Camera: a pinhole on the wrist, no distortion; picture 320 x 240 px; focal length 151.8 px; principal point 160.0 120.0 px. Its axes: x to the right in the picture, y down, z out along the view. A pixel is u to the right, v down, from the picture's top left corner.
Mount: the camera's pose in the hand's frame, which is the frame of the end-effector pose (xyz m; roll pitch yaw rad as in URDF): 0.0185 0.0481 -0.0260 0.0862 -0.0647 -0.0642
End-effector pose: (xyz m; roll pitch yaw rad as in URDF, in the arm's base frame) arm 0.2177 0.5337 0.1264 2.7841 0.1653 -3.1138
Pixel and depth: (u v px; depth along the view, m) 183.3 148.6 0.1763
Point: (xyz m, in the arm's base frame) 0.1999 0.6480 0.0009
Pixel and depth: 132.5 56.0 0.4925
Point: 0.4126 0.5123 -0.3276
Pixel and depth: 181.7 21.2 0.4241
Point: 0.2614 0.4181 -0.3178
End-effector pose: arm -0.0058 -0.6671 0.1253 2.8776 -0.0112 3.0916
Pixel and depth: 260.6 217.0 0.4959
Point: -0.3184 -0.2252 -0.2899
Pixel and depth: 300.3 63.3 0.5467
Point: -0.4875 -0.7281 -0.4441
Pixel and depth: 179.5 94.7 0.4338
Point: -0.0476 -0.6206 -0.2794
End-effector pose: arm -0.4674 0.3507 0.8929 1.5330 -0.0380 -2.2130
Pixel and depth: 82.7 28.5 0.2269
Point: -0.5448 0.5544 0.7962
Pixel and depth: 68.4 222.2 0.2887
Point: -0.5702 0.6433 1.1254
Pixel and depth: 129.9 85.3 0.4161
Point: -0.7117 0.6531 0.8282
